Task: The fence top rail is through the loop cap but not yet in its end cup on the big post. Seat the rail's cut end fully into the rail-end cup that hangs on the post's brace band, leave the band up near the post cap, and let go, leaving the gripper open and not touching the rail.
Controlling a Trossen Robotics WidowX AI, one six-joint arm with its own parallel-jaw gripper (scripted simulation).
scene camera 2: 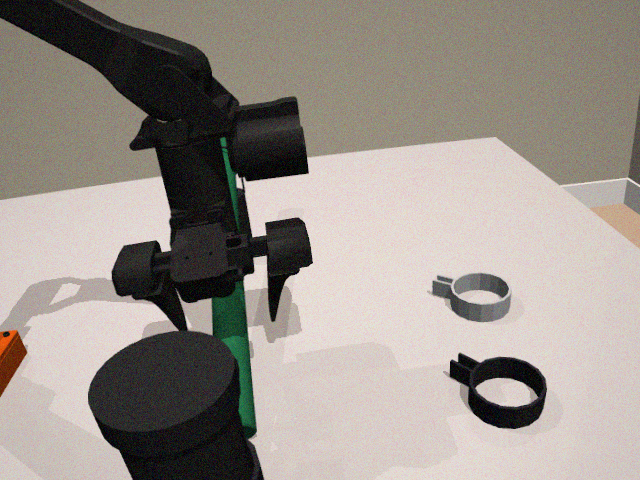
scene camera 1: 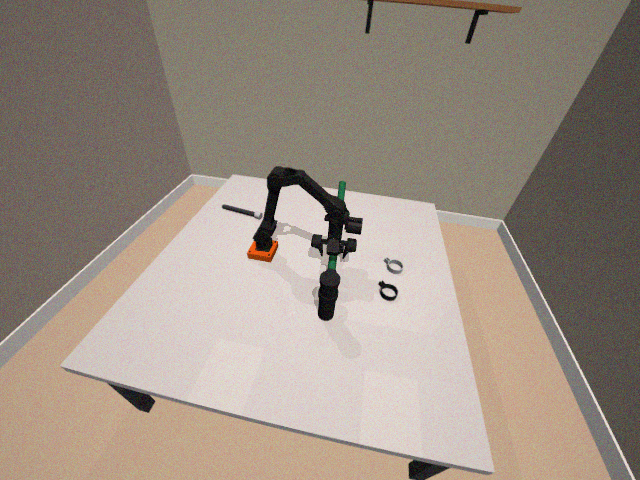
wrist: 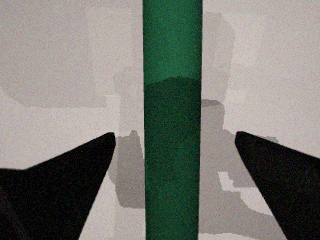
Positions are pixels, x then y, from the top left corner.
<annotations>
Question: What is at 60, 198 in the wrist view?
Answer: My gripper.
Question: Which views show my gripper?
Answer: Scene camera 2, scene camera 1 and the wrist view: all of them.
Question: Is my gripper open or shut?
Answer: Open.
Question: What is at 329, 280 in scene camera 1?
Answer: A big post.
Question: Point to a rail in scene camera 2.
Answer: At 229, 314
</annotations>
